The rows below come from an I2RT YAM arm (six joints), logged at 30 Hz.
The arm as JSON. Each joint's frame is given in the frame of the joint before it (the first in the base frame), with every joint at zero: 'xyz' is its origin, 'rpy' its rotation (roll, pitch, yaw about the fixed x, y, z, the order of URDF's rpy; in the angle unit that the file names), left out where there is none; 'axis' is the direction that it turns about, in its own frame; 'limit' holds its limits. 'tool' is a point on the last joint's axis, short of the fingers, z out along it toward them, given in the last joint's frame.
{
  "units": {
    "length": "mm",
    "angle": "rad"
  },
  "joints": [
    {
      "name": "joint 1",
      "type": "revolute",
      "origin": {
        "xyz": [
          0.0,
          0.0,
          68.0
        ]
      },
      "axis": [
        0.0,
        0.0,
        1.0
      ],
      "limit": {
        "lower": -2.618,
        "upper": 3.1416
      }
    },
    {
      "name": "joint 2",
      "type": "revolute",
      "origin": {
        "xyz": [
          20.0,
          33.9,
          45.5
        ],
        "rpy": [
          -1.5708,
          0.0,
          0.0
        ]
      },
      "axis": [
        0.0,
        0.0,
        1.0
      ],
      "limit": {
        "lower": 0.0,
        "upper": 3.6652
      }
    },
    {
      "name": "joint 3",
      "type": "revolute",
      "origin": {
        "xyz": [
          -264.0,
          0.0,
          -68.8
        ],
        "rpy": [
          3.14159,
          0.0,
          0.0
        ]
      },
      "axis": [
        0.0,
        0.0,
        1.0
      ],
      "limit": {
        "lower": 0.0,
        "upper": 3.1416
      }
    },
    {
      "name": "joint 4",
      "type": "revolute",
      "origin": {
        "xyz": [
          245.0,
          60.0,
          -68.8
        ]
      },
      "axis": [
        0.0,
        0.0,
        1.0
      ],
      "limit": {
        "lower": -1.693,
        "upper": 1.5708
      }
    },
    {
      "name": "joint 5",
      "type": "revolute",
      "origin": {
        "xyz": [
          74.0,
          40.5,
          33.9
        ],
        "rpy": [
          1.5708,
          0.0,
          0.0
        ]
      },
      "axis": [
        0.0,
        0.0,
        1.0
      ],
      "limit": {
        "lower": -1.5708,
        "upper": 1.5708
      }
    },
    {
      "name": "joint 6",
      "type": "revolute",
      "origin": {
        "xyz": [
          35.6,
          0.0,
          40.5
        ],
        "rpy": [
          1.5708,
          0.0,
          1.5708
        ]
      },
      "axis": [
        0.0,
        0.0,
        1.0
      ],
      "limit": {
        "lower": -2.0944,
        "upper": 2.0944
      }
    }
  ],
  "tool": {
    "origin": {
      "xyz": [
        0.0,
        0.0,
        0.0
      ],
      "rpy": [
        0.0,
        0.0,
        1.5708
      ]
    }
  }
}
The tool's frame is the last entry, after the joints.
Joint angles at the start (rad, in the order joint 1, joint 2, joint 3, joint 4, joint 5, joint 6):
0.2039, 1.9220, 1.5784, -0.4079, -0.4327, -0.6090
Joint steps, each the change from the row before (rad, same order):
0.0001, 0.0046, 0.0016, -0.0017, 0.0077, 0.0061
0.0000, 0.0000, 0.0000, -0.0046, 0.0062, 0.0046
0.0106, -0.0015, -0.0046, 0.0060, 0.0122, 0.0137
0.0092, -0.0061, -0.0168, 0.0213, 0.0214, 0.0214
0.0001, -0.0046, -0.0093, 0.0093, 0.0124, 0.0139
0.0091, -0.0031, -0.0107, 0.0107, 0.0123, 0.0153
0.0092, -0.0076, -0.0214, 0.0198, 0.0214, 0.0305
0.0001, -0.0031, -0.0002, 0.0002, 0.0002, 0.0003
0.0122, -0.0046, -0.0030, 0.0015, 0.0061, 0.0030
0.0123, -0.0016, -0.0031, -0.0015, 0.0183, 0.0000
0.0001, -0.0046, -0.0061, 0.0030, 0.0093, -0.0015
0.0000, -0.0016, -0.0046, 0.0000, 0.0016, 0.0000
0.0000, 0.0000, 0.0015, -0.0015, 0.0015, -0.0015
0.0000, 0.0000, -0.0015, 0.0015, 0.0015, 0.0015
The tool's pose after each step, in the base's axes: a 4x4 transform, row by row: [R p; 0 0 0 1], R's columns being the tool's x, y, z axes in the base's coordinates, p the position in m. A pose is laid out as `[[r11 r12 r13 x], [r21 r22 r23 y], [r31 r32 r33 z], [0 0 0 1]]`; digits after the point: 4 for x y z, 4 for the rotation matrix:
[[-0.2823 -0.7750 0.5655 0.4281], [-0.5859 0.6060 0.5380 0.1036], [-0.7596 -0.1794 -0.6251 0.2611], [0 0 0 1]]
[[-0.2912 -0.7716 0.5656 0.4279], [-0.5857 0.6113 0.5323 0.1033], [-0.7564 -0.1763 -0.6299 0.2607], [0 0 0 1]]
[[-0.2973 -0.7678 0.5675 0.4267], [-0.5836 0.6166 0.5285 0.1074], [-0.7557 -0.1741 -0.6314 0.2602], [0 0 0 1]]
[[-0.3071 -0.7550 0.5794 0.4251], [-0.5773 0.6318 0.5172 0.1105], [-0.7566 -0.1757 -0.6299 0.2587], [0 0 0 1]]
[[-0.3179 -0.7437 0.5881 0.4243], [-0.5711 0.6453 0.5075 0.1099], [-0.7569 -0.1745 -0.6298 0.2582], [0 0 0 1]]
[[-0.3255 -0.7380 0.5911 0.4227], [-0.5667 0.6527 0.5028 0.1132], [-0.7569 -0.1714 -0.6307 0.2567], [0 0 0 1]]
[[-0.3445 -0.7218 0.6003 0.4202], [-0.5538 0.6725 0.4909 0.1160], [-0.7581 -0.1633 -0.6314 0.2542], [0 0 0 1]]
[[-0.3424 -0.7212 0.6022 0.4197], [-0.5531 0.6728 0.4913 0.1159], [-0.7595 -0.1649 -0.6293 0.2554], [0 0 0 1]]
[[-0.3373 -0.7246 0.6009 0.4175], [-0.5561 0.6684 0.4939 0.1206], [-0.7596 -0.1676 -0.6284 0.2564], [0 0 0 1]]
[[-0.3379 -0.7237 0.6018 0.4157], [-0.5651 0.6673 0.4852 0.1250], [-0.7526 -0.1762 -0.6344 0.2558], [0 0 0 1]]
[[-0.3383 -0.7191 0.6070 0.4148], [-0.5680 0.6703 0.4775 0.1245], [-0.7502 -0.1832 -0.6353 0.2559], [0 0 0 1]]
[[-0.3410 -0.7188 0.6059 0.4141], [-0.5690 0.6709 0.4756 0.1243], [-0.7483 -0.1826 -0.6377 0.2550], [0 0 0 1]]
[[-0.3403 -0.7185 0.6066 0.4142], [-0.5703 0.6706 0.4743 0.1242], [-0.7476 -0.1845 -0.6380 0.2554], [0 0 0 1]]
[[-0.3419 -0.7172 0.6073 0.4141], [-0.5697 0.6721 0.4730 0.1242], [-0.7474 -0.1843 -0.6383 0.2550], [0 0 0 1]]

